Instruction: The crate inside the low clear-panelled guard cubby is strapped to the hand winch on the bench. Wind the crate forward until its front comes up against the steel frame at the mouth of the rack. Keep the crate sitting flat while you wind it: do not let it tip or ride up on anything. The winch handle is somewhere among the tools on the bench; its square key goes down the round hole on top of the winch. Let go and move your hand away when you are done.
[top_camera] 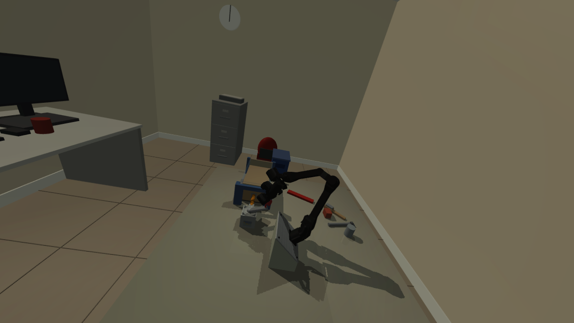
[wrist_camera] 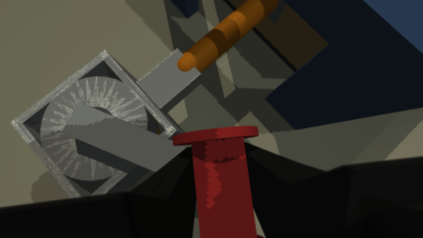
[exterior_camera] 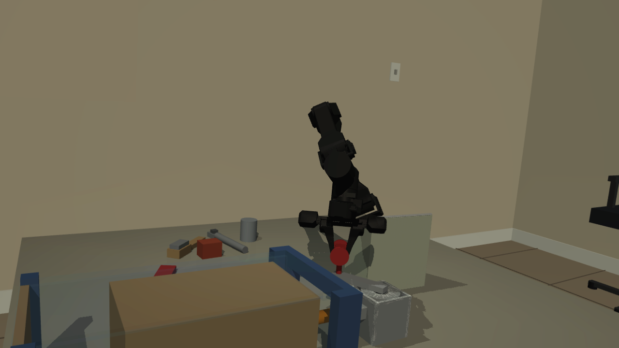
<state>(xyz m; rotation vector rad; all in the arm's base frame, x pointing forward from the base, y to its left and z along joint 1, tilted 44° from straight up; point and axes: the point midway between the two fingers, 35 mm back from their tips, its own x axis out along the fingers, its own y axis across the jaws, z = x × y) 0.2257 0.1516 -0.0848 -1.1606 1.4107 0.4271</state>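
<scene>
Right now my gripper tip is 30 mm past the winch handle, 20 mm to the right of it and 30 mm above it. Round my gripper tip: clear-panelled cubby 350 mm ahead, 80 mm to the left, 20 mm below; then grey winch 70 mm behind, 70 mm to the left, 100 mm below; then red knob 10 mm behind, 20 mm to the right.
</scene>
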